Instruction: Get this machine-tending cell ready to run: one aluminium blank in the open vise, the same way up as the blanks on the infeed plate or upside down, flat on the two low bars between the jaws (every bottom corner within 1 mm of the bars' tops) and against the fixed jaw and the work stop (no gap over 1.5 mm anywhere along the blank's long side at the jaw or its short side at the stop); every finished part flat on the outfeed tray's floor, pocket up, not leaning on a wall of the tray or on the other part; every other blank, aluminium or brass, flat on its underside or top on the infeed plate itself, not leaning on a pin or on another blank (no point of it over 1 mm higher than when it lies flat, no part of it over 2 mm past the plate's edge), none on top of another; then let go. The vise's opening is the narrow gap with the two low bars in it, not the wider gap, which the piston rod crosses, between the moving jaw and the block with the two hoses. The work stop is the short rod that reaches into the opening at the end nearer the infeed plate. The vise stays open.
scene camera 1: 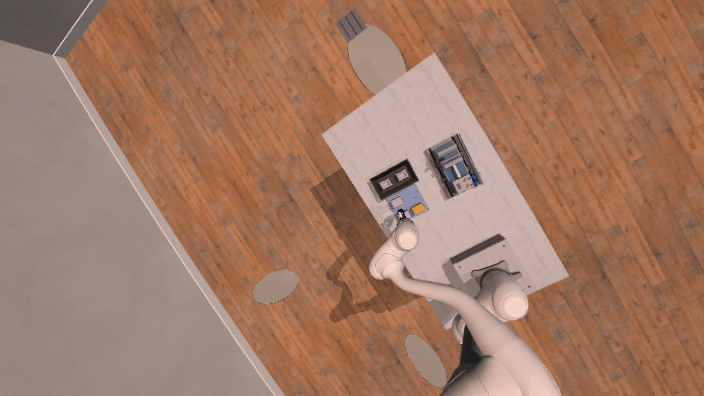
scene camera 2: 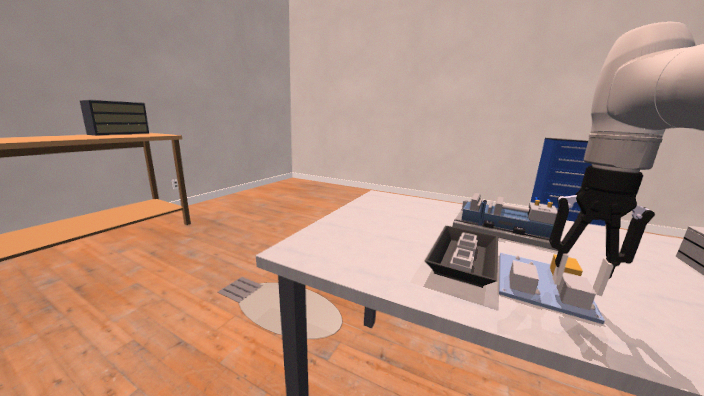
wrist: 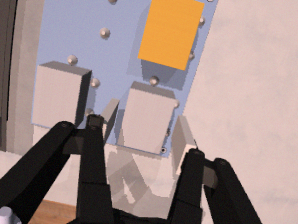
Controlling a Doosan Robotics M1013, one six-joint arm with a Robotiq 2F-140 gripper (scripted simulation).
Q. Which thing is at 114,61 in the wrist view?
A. An infeed plate.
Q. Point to an aluminium blank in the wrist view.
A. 61,90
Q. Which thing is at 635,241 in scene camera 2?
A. My gripper.
